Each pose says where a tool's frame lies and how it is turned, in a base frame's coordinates. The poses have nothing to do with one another.
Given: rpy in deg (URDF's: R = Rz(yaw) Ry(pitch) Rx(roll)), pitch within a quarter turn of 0, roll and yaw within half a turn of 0; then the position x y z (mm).
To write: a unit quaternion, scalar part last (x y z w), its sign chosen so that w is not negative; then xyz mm. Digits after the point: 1 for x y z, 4 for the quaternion.
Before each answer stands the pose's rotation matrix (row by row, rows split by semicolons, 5 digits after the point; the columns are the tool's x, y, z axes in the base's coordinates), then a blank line. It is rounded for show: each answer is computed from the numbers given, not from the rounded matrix.
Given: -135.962 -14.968 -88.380 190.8 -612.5 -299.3
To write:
0.02731 -0.71352 0.70011; -0.96568 -0.19979 -0.16595; 0.25828 -0.67155 -0.69449

-0.6931 0.6057 -0.3457 0.1824 190.8 -612.5 -299.3
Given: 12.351 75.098 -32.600 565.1 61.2 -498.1
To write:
0.21665 0.70044 0.68003; -0.13855 0.71159 -0.68880; -0.96637 0.05501 0.25121

0.2519 0.5576 -0.2842 0.7381 565.1 61.2 -498.1
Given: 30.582 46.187 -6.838 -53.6 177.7 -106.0
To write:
0.68738 0.46702 0.55624; -0.08243 0.81107 -0.57912; -0.72160 0.35223 0.59601

0.2647 0.3632 -0.1562 0.8796 -53.6 177.7 -106.0
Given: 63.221 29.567 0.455 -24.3 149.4 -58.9
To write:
0.86975 0.43693 0.22940; 0.00691 0.45403 -0.89096; -0.49344 0.77650 0.39188

0.5059 0.2193 -0.1305 0.8240 -24.3 149.4 -58.9
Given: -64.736 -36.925 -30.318 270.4 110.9 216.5
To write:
0.69009 0.68444 0.23518; -0.40355 0.09416 0.91010; 0.60077 -0.72296 0.34119

-0.5601 -0.1254 -0.3731 0.7289 270.4 110.9 216.5
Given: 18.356 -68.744 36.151 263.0 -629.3 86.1
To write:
0.29273 -0.79689 -0.52847; 0.21387 0.59324 -0.77610; 0.93197 0.11417 0.34409

0.2981 -0.4890 0.3384 0.7467 263.0 -629.3 86.1
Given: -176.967 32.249 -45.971 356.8 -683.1 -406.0
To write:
0.58781 -0.73760 -0.33230; -0.60807 -0.67375 0.41989; -0.53360 -0.04475 -0.84455

-0.8812 0.3818 0.2457 0.1318 356.8 -683.1 -406.0
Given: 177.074 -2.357 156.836 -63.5 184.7 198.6
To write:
-0.91860 0.39478 -0.01768; 0.39303 0.91736 0.06309; 0.04113 0.05100 -0.99785

-0.2012 -0.9790 -0.0291 0.0150 -63.5 184.7 198.6
